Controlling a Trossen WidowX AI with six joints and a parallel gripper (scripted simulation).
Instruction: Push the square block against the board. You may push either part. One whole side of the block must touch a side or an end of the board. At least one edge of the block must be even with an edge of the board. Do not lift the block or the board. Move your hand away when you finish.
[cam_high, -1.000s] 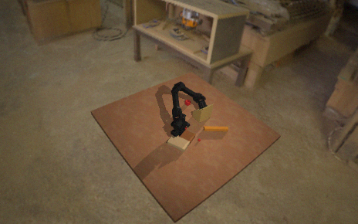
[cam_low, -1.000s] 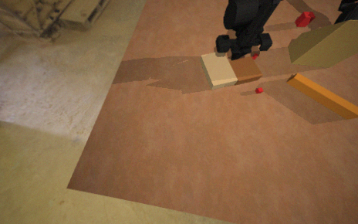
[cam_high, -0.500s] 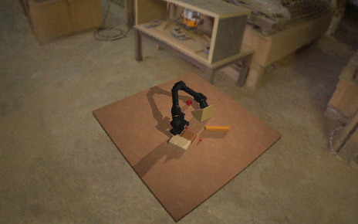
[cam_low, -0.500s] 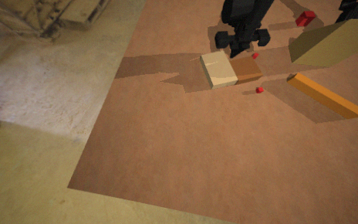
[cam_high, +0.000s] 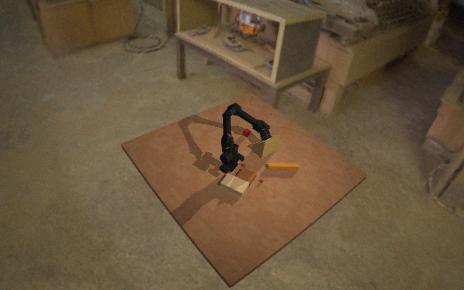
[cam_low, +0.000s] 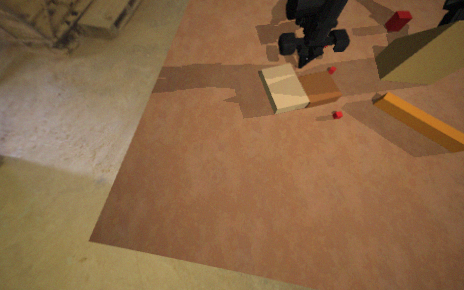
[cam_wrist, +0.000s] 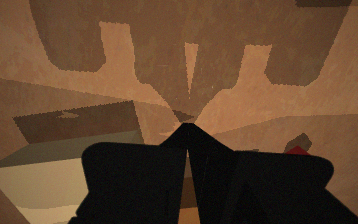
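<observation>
Right now the brown square block is 50 mm behind my gripper tip, 100 mm to the left of it and 10 mm above it. Also, from my gripper tip: cream rectangular block 60 mm ahead, 110 mm to the left, 10 mm above; then orange long bar 320 mm behind, 170 mm to the left, 10 mm above.
</observation>
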